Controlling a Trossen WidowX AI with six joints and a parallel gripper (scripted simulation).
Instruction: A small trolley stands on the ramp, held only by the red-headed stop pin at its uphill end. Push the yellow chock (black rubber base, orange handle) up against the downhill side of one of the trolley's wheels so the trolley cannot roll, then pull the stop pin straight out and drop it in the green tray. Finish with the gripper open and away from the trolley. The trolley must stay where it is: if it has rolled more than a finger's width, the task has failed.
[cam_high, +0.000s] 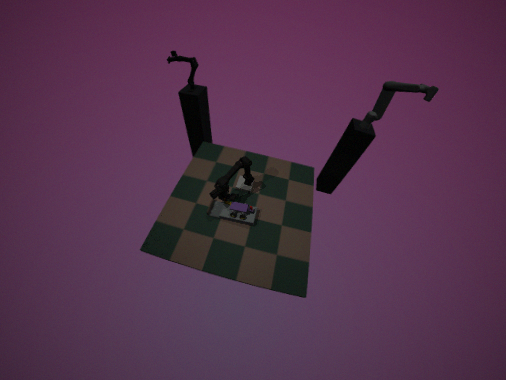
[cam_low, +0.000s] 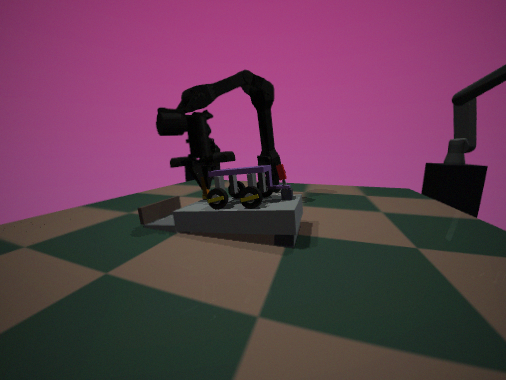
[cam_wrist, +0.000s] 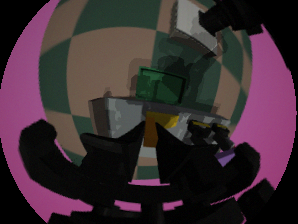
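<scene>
My gripper tip is now 240 mm to the right of the red-headed stop pin, 40 mm below it and 30 mm short of it. Also, from my gripper tip: green tray 90 mm below, 60 mm behind, 30 mm to the left; then low brown wall 120 mm to the right, 60 mm ahead, 50 mm below; then grey ramp 130 mm to the left, 50 mm ahead, 40 mm below.
</scene>
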